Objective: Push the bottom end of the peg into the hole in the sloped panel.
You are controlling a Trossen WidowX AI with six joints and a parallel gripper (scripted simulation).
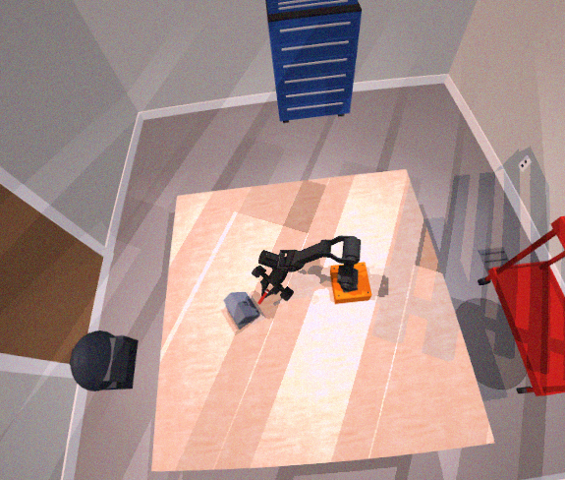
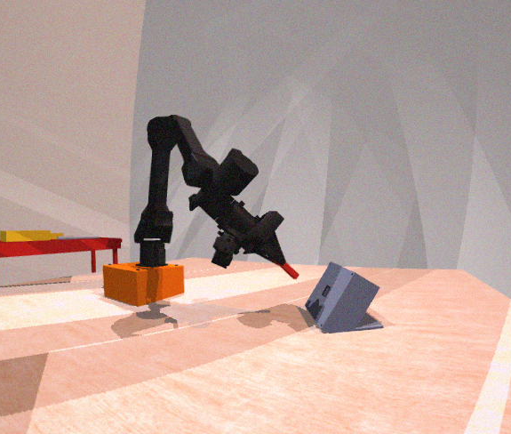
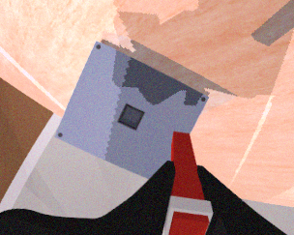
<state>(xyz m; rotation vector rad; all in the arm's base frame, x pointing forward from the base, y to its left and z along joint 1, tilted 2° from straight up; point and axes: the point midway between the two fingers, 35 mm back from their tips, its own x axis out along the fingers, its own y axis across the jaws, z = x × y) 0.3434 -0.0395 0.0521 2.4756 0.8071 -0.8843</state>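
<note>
My gripper tip is now 110 mm short of the grey sloped panel and 60 mm above it. From my gripper tip the other things lie so: red square-sided peg: 10 mm behind, 10 mm to the right, 10 mm above.
</note>
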